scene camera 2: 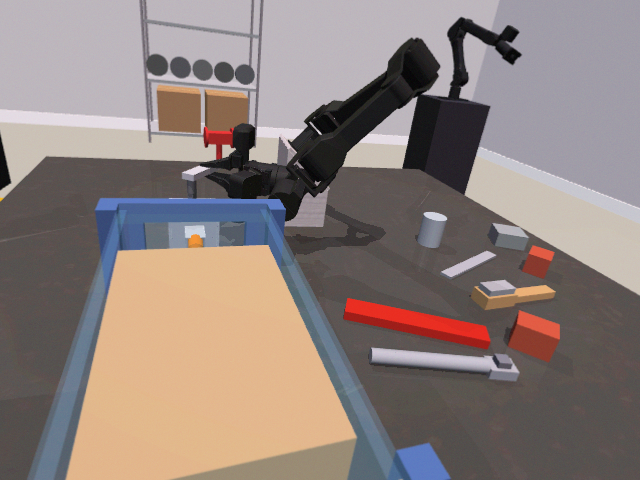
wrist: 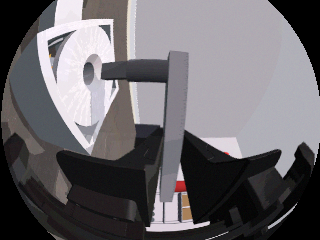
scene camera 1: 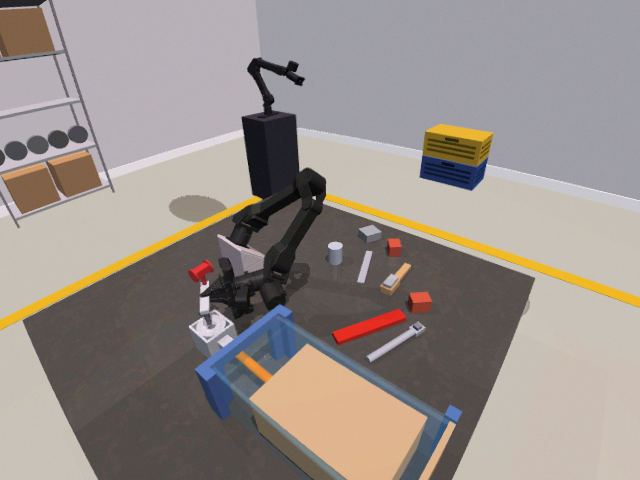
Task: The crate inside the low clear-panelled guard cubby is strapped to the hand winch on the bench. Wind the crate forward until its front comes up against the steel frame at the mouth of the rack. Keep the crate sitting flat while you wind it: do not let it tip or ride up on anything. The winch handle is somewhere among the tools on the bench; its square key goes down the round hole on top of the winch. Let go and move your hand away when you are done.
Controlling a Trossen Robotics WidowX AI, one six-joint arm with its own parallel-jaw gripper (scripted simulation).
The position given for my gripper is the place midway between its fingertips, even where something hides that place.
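Observation:
Winch handle (scene camera 2: pixel 192 175), also visible as the winch handle (wrist: pixel 173 72). My gripper (scene camera 2: pixel 200 168) is visible too, again as my gripper (wrist: pixel 169 132) and as my gripper (scene camera 1: pixel 200 298). Grey block (scene camera 2: pixel 505 236) is visible; in the wrist view the grey block is out of frame. Tan brush (scene camera 2: pixel 494 294) is visible; in the wrist view the tan brush is out of frame.

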